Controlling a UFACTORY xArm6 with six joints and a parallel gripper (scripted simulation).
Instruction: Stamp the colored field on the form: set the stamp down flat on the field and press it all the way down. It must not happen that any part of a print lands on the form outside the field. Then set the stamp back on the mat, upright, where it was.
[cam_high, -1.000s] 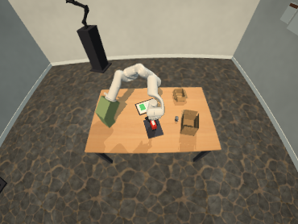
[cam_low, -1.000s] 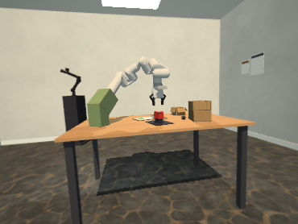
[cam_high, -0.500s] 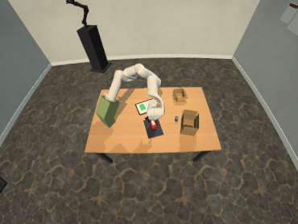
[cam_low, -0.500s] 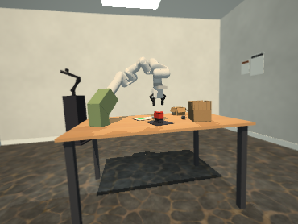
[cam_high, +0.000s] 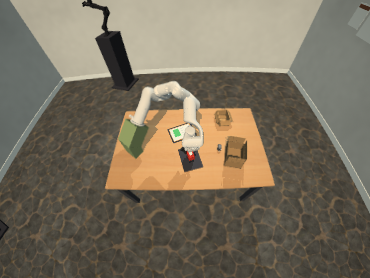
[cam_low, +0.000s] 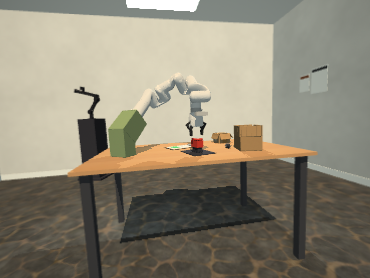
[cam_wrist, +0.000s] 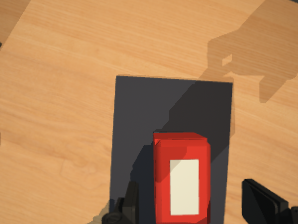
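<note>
The red stamp is 80 mm below my hand. Also, from my hand: small dark object 230 mm ahead, 170 mm to the left, 120 mm below; form 270 mm to the left, 150 mm behind, 130 mm below; dark mat 130 mm below.
</note>
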